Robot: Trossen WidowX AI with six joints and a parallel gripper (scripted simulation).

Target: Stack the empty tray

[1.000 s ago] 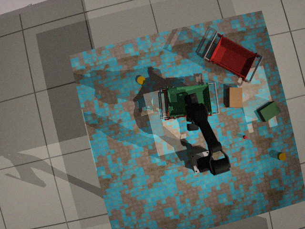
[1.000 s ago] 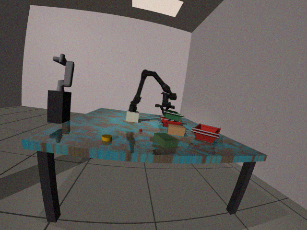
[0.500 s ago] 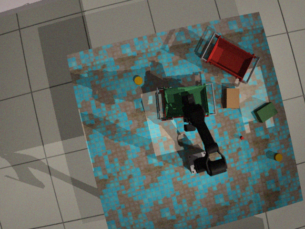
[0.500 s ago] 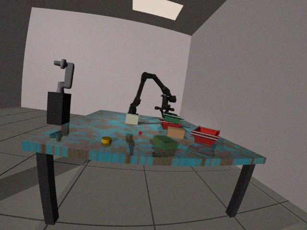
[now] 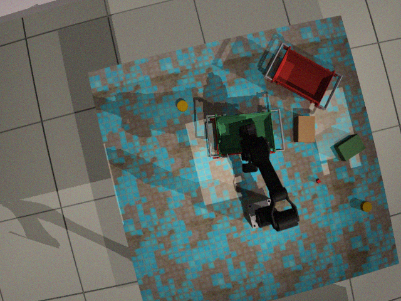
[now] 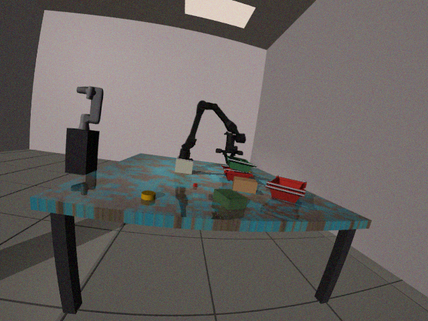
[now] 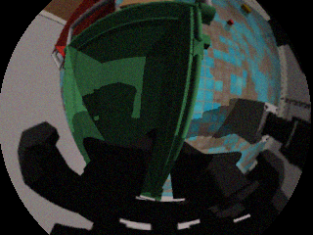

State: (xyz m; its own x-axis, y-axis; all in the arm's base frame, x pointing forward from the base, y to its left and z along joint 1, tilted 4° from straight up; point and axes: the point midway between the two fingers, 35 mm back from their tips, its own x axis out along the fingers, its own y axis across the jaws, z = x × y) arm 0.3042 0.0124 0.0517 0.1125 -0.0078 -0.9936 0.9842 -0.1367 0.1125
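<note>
Now: the green tray 7 cm ahead of my gripper tip, 3 cm above it and 1 cm to the right of it. The rest, counted from my gripper tip: tan box (31 cm to the right, 6 cm below, 2 cm ahead); then small red cube (33 cm to the right, 23 cm behind, 8 cm below); then green block (52 cm to the right, 11 cm behind, 7 cm below).
</note>
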